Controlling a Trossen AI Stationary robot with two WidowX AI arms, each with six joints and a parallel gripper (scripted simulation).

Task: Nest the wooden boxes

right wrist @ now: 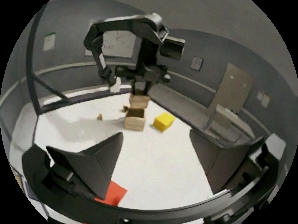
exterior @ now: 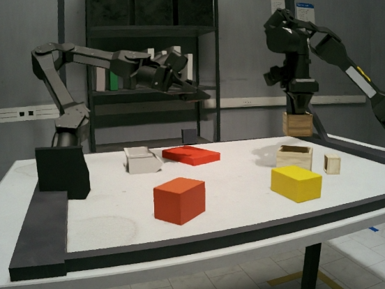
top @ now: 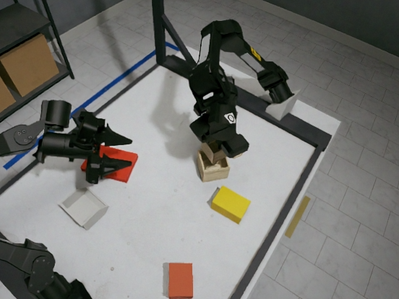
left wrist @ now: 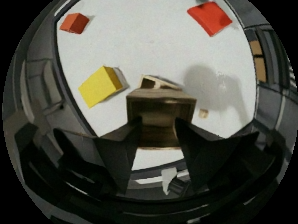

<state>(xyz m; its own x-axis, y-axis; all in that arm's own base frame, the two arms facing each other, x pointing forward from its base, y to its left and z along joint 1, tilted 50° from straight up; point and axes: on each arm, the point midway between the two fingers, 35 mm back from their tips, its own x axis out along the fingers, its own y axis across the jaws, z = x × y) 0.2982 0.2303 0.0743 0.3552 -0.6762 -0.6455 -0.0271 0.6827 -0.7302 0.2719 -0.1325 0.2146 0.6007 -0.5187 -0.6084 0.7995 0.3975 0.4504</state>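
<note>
The medium wooden box is 50 mm below my left hand. From my left hand the other things lie so: biggest wooden box 150 mm below; small wooden box 150 mm below, 110 mm to the left, 10 mm ahead; tiny wooden box 170 mm below, 130 mm behind, 90 mm to the left.
</note>
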